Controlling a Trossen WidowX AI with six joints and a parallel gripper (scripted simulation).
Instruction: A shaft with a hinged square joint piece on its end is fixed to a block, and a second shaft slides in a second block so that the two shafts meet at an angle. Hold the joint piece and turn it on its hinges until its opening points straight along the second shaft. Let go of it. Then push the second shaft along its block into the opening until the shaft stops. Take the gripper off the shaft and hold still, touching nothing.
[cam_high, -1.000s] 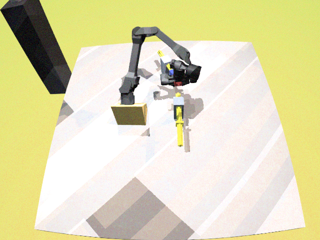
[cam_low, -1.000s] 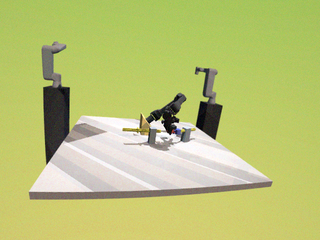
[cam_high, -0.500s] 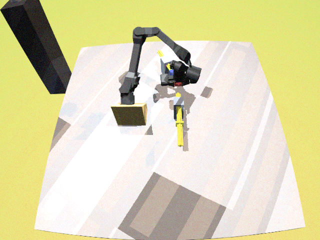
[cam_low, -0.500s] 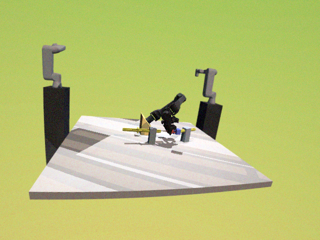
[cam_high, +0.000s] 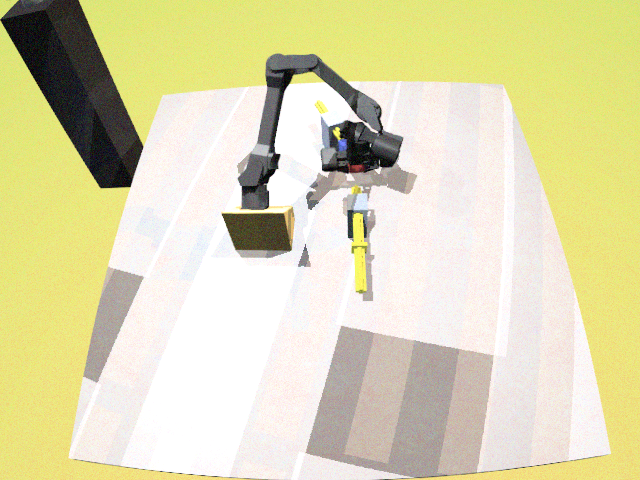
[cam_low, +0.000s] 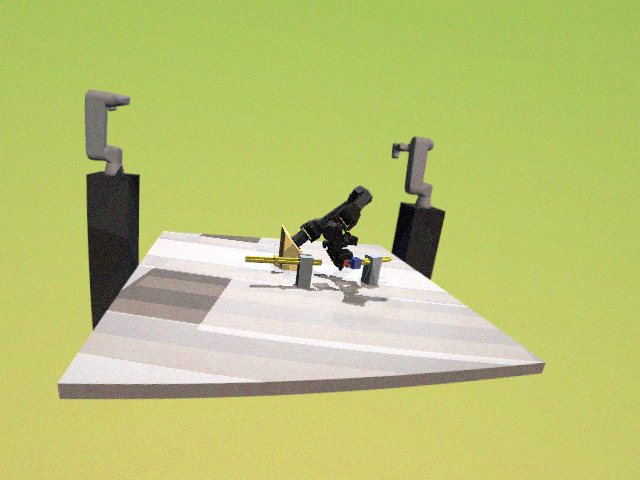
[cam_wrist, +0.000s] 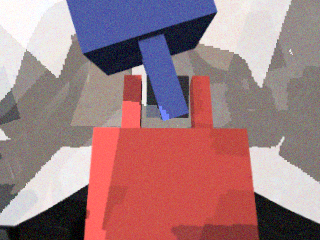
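My gripper tip is now 1 cm to the right of the red square joint piece and 3 cm below it.
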